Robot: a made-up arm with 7 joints.
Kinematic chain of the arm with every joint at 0, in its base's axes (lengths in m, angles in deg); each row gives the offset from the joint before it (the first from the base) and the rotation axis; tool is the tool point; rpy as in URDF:
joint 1: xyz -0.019 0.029 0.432 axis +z
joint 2: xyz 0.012 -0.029 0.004 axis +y
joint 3: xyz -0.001 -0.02 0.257 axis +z
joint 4: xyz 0.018 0 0.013 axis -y
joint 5: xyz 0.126 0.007 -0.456 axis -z
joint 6: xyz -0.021 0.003 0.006 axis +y
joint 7: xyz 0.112 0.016 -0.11 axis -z
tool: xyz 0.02 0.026 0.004 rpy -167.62 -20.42 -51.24
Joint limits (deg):
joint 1: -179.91..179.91
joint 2: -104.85..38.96
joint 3: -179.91..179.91
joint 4: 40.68..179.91
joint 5: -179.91..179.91
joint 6: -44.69..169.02
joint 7: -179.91..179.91
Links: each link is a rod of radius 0.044 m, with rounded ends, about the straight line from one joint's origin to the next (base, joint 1, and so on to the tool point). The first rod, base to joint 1, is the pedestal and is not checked.
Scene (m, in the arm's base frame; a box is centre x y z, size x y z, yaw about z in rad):
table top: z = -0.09
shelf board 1: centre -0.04 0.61 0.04 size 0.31 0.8 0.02 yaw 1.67
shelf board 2: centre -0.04 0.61 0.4 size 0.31 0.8 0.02 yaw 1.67
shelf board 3: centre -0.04 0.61 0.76 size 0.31 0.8 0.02 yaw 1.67
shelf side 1: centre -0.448 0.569 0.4 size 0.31 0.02 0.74 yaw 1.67
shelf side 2: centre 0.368 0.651 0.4 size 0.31 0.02 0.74 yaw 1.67
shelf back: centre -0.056 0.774 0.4 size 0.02 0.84 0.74 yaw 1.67
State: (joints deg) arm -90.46 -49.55 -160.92 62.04 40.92 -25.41 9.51
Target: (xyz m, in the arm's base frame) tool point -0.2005 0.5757 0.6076
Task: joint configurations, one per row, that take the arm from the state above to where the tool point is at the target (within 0.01 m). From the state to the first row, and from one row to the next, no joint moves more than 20 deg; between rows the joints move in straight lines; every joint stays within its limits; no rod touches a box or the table.
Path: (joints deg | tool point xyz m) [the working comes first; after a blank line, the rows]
Joints at the target: -86.10 -12.86 -161.99 61.33 44.35 -44.69 11.32
Straight joint move there: touches shelf board 2.

1: -85.02 -47.17 -160.79 56.70 57.34 -30.23 13.42 | -0.1983 0.5316 0.1781
2: -79.57 -44.80 -160.67 51.36 73.76 -35.05 17.34 | -0.1935 0.4628 0.1733
3: -74.13 -42.42 -160.54 46.02 90.18 -39.87 21.25 | -0.1826 0.3884 0.1760
4: -68.69 -40.04 -160.41 40.68 106.59 -44.69 25.16 | -0.1677 0.3116 0.1876
5: -65.56 -21.20 -162.49 40.68 113.98 -44.69 27.62 | -0.1844 0.3478 0.3008
6: -62.43 -2.37 -164.57 40.68 121.37 -44.69 30.07 | -0.1923 0.3486 0.4151
7: -59.29 16.47 -166.64 40.68 128.76 -44.69 32.52 | -0.1880 0.3192 0.5200
8: -56.16 35.31 -168.72 40.68 136.14 -44.69 34.97 | -0.1698 0.2673 0.6076
9: -62.15 25.68 -167.37 44.81 117.78 -44.69 30.24 | -0.1674 0.3312 0.6323
10: -68.14 16.04 -166.03 48.94 99.43 -44.69 25.51 | -0.1726 0.3953 0.6487
11: -74.13 6.41 -164.68 53.07 81.07 -44.69 20.78 | -0.1826 0.4592 0.6517
12: -80.11 -3.22 -163.34 57.20 62.71 -44.69 16.05 | -0.1932 0.5204 0.6381
13: -86.10 -12.86 -161.99 61.33 44.35 -44.69 11.32 | -0.2005 0.5757 0.6076

